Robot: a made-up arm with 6 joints.
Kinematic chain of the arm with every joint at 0, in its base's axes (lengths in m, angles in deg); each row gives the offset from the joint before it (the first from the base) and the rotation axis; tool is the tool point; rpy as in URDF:
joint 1: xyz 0 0 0.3 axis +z
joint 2: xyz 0 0 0 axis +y
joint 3: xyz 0.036 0 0.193 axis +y
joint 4: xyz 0.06 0 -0.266 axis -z
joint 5: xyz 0 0 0 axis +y
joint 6: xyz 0.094 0 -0.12 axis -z
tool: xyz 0 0 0 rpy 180 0 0
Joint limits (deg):
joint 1: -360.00..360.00
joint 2: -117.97..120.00
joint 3: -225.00..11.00
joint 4: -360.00..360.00
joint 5: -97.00..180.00
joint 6: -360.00..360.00
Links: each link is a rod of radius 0.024 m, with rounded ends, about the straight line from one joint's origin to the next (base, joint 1, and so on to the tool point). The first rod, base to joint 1, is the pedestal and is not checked.
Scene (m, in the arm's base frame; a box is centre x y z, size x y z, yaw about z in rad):
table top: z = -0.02
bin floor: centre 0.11 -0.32 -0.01 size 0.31 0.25 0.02 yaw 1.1
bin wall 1: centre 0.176 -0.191 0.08 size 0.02 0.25 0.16 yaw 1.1
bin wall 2: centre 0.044 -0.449 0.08 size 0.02 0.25 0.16 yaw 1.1
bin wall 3: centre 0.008 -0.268 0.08 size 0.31 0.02 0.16 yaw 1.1
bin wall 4: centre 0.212 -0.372 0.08 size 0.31 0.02 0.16 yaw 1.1
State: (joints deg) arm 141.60 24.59 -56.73 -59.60 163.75 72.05
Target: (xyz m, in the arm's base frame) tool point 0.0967 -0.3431 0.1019
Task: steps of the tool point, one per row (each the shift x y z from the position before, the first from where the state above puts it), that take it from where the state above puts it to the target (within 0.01 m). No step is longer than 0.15 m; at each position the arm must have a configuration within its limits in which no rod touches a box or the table.
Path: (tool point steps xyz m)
1: -0.0556 -0.0299 -0.0098
2: -0.0486 -0.0462 -0.0100
3: -0.0366 -0.0612 -0.0097
4: -0.0196 -0.0731 -0.0088
5: 0.0017 -0.0805 -0.0074
6: 0.0257 -0.0814 -0.0051
7: 0.0509 -0.0748 -0.0025
8: 0.0743 -0.0602 0.0009
9: 0.0934 -0.0377 0.0045
10: 0.1054 -0.0091 0.0086
11: 0.0026 -0.0087 -0.0833
12: -0.0026 0.0087 -0.0846

